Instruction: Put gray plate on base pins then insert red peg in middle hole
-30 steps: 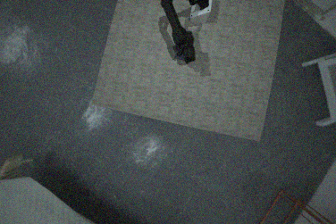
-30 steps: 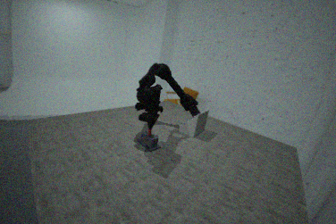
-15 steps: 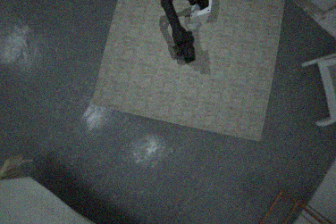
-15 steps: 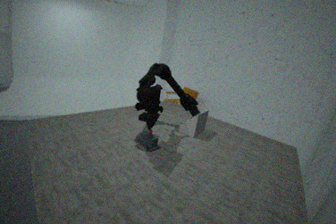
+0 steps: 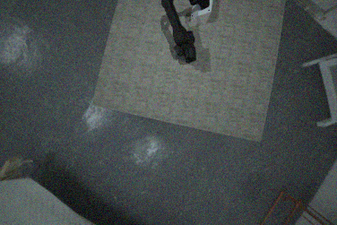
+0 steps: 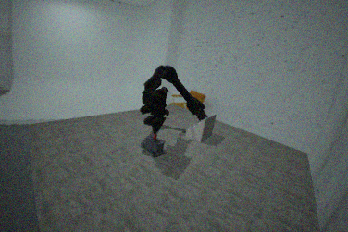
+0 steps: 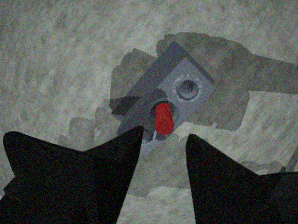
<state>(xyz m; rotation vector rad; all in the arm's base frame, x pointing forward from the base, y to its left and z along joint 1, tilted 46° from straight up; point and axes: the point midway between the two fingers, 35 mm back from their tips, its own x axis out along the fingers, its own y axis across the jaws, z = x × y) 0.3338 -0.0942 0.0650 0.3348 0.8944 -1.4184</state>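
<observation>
The red peg lies 5 cm below my gripper tip. Round my gripper tip: gray plate: 5 cm below.
</observation>
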